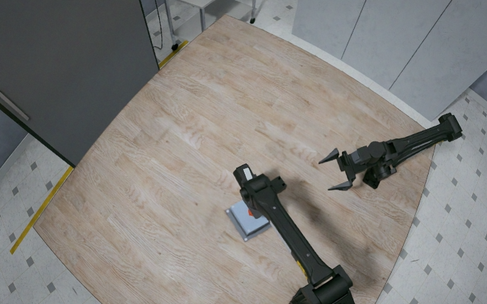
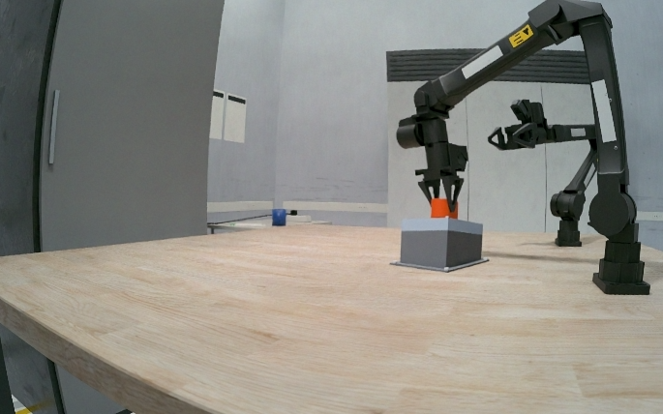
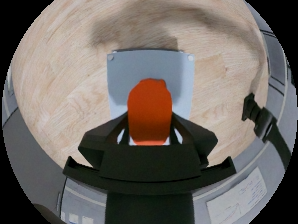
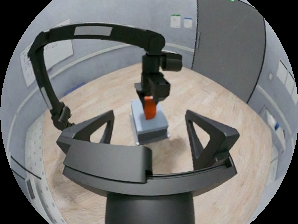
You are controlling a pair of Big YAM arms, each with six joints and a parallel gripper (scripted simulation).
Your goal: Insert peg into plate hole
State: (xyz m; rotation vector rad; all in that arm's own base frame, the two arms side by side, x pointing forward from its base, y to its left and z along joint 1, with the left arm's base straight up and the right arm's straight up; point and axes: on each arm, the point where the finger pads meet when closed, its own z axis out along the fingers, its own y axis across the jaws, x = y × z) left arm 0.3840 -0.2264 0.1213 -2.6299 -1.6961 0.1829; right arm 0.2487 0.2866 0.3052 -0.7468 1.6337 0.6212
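Note:
Right now my left hand is 2 cm above the orange peg. The rest, counted from my left hand: light blue plate: 4 cm below.

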